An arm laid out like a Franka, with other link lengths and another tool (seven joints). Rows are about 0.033 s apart.
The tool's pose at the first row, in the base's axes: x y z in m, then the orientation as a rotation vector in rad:
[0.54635, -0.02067, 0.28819, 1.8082, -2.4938, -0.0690]
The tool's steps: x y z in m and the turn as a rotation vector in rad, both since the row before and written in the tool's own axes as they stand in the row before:
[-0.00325, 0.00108, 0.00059, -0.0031, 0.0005, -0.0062]
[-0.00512, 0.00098, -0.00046, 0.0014, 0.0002, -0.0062]
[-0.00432, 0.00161, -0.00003, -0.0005, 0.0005, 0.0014]
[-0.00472, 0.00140, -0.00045, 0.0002, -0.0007, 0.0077]
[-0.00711, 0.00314, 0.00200, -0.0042, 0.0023, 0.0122]
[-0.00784, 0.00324, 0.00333, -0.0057, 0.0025, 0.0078]
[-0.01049, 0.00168, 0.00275, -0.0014, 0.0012, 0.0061]
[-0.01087, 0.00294, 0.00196, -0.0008, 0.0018, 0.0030]
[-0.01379, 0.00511, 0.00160, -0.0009, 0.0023, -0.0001]
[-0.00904, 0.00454, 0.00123, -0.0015, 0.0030, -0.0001]
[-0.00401, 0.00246, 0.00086, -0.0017, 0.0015, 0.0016]
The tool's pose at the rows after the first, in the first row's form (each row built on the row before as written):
[0.54629, -0.01724, 0.28761, 1.8146, -2.4864, -0.0727]
[0.54695, -0.01207, 0.28803, 1.8228, -2.4814, -0.0711]
[0.54671, -0.00747, 0.28808, 1.8206, -2.4821, -0.0712]
[0.54683, -0.00255, 0.28852, 1.8113, -2.4895, -0.0712]
[0.54588, 0.00518, 0.28659, 1.7934, -2.4967, -0.0737]
[0.54504, 0.01364, 0.28332, 1.7804, -2.4991, -0.0780]
[0.54663, 0.02410, 0.28041, 1.7717, -2.5029, -0.0783]
[0.54729, 0.03533, 0.27837, 1.7669, -2.5039, -0.0775]
[0.54695, 0.05003, 0.27676, 1.7658, -2.5018, -0.0765]
[0.54559, 0.06006, 0.27561, 1.7642, -2.4989, -0.0757]
[0.54454, 0.06466, 0.27482, 1.7609, -2.4984, -0.0763]

